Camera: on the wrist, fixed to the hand. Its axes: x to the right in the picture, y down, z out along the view.
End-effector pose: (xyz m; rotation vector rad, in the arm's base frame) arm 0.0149 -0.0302 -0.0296 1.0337 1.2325 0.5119
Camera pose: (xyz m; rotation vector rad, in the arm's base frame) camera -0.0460 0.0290 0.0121 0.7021 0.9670 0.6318
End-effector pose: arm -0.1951 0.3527 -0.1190 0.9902 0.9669 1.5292
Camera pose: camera -0.2866 0.3453 -0.0962 0.7815 0.5420 1.5388
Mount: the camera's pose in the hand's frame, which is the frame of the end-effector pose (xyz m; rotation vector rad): 0.0074 0.0519 -0.0787 -0.4015 -0.1374 -0.0202
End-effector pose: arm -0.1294 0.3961 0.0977 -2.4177 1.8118 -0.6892
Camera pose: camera -0.2039 0.3907 0.1557 2.3329 -1.7959 0.1419
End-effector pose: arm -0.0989 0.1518 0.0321 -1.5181 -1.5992 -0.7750
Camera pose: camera -0.0372 0.0937 0.0740 -1.8741 -1.6266 -1.0714
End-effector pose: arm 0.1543 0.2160 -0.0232 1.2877 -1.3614 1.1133
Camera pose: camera 0.1053 0.2946 -0.0040 1.0922 -1.5748 0.6990
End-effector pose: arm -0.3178 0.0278 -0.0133 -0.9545 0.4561 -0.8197
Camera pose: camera -0.3445 -0.0034 -0.0985 -1.3797 0.5021 -0.6867
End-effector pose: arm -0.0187 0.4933 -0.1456 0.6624 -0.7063 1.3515
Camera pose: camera -0.0642 0.5643 -0.1884 0.4397 -1.0449 1.1078
